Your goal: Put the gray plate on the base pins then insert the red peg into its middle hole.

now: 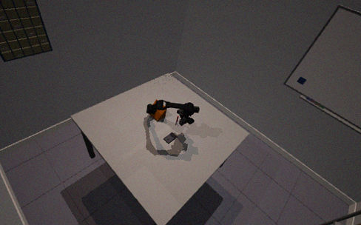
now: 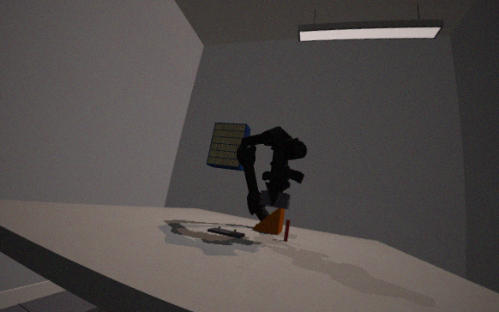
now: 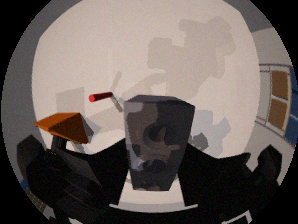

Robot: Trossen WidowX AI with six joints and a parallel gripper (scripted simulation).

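Now: the red peg 11 cm behind my gripper tip, 9 cm below it and 4 cm to the left of it. From my gripper tip the other things lie so: dark block (3 cm above).
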